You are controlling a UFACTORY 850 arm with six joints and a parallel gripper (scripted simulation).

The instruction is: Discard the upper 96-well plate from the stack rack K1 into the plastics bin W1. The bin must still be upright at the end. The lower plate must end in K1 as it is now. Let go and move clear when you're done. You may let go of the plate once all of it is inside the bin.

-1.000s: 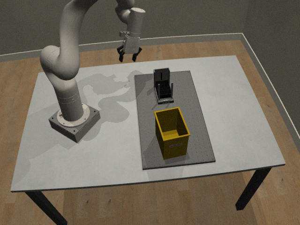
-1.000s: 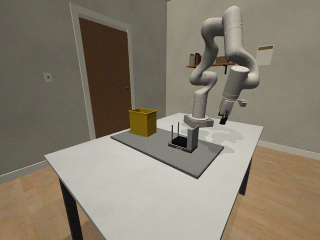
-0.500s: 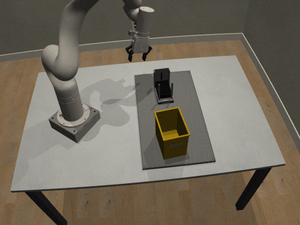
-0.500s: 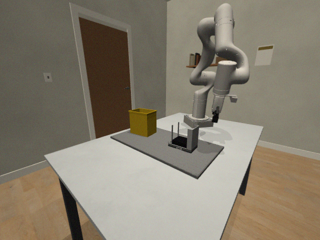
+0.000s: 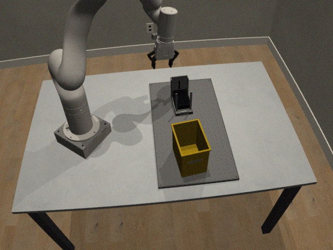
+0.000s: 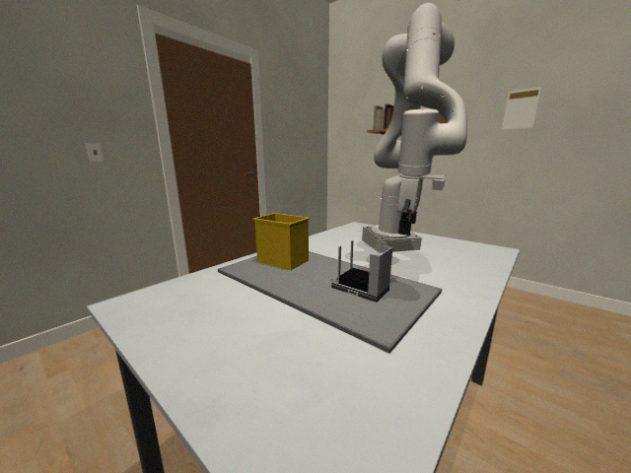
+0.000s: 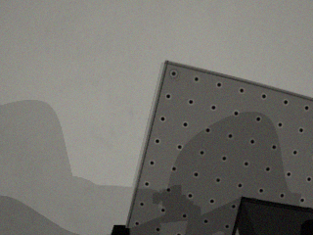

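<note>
The black 96-well plate lies 17 cm below my hand, 11 cm to the right of it and 7 cm ahead of it. Round my hand: yellow plastics bin W1 (47 cm to the right, 12 cm below, 1 cm behind).
</note>
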